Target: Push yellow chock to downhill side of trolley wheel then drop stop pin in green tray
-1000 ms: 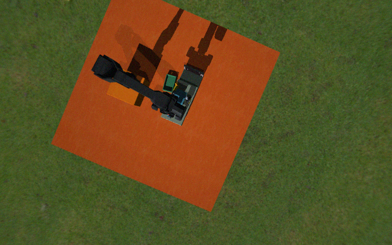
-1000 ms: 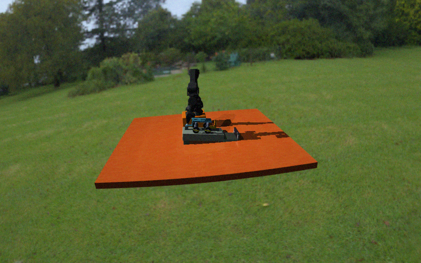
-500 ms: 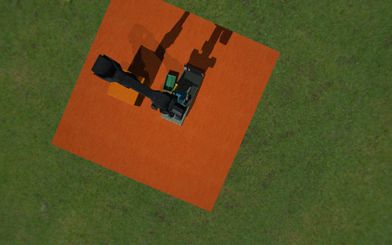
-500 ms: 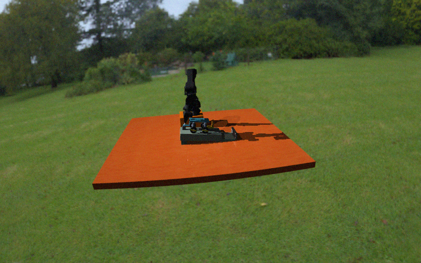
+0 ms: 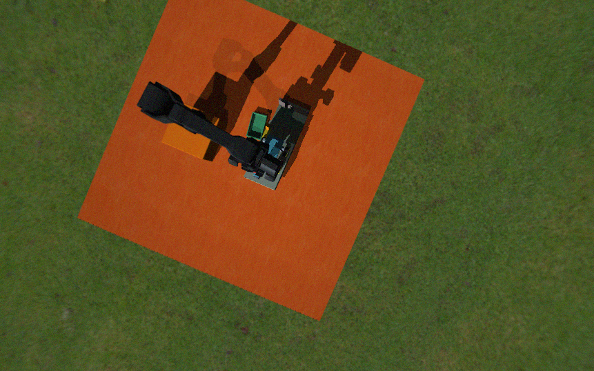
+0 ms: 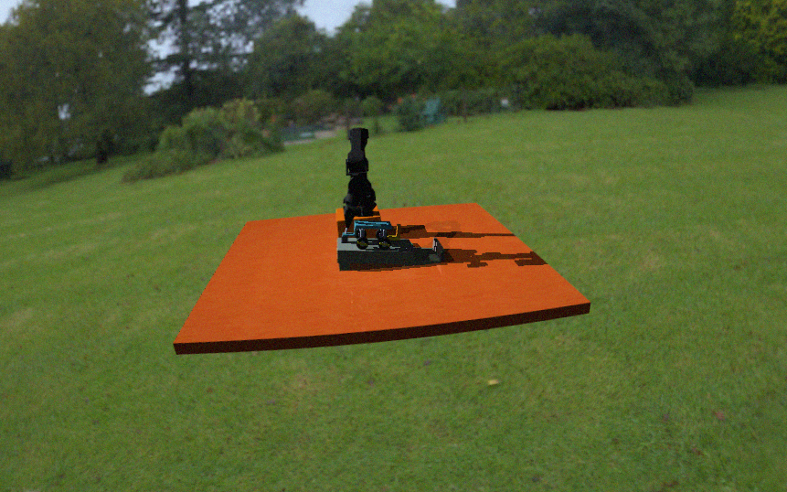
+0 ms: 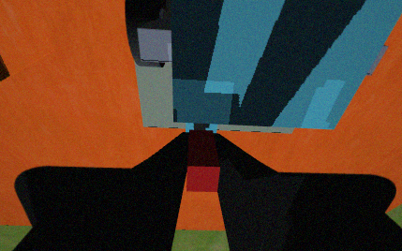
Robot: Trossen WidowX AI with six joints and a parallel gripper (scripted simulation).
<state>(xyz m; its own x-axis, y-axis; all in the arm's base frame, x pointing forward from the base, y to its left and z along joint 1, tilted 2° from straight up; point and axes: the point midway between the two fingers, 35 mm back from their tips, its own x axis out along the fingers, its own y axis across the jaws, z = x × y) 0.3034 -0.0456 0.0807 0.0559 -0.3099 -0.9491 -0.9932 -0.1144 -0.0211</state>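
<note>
My gripper tip is 13 cm past the green tray, 19 cm to the right of it and 15 cm above it. Round my gripper tip: blue trolley 1 cm ahead, 9 cm to the left, 3 cm below; grey ramp 1 cm ahead, 10 cm to the left, 10 cm below; stop pin right at my gripper tip.
</note>
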